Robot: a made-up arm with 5 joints. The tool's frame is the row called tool.
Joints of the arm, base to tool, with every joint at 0 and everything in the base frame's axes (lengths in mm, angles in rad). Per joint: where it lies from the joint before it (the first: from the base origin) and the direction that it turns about. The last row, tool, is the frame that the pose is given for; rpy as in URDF.
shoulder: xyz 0 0 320.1 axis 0 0 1
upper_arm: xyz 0 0 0 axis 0 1 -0.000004
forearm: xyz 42.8 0 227.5 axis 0 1 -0.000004
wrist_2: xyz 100.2 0 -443 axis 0 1 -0.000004
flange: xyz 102.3 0 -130.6 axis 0 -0.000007 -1
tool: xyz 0 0 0 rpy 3.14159 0 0
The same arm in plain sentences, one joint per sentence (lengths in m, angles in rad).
The arm has five revolute joints in a row. What follows holds with every joint at zero, and every direction is one of the base frame's. Joint 1 sits 0.3201 m along +z from the base frame's origin and rotates about +z. Joint 2 sits at the same point as joint 1 and rotates about +y. Joint 3 sits 0.0428 m along +x and 0.2275 m along +z from joint 2 and rotates about +y. Joint 4 sits 0.1002 m along +x and 0.443 m along -z from joint 3 and rotates about +y. Joint 5 sits 0.1023 m along +x and 0.1306 m along -z from joint 4 and rotates about -z. The tool frame, which is the frame that the pose is given for, sits at the same point as joint 5; its axes are the base frame's turned by roll 3.1416, pitch 0 and yaw 0 rad (as in URDF: about the fixed x, then y, then z).
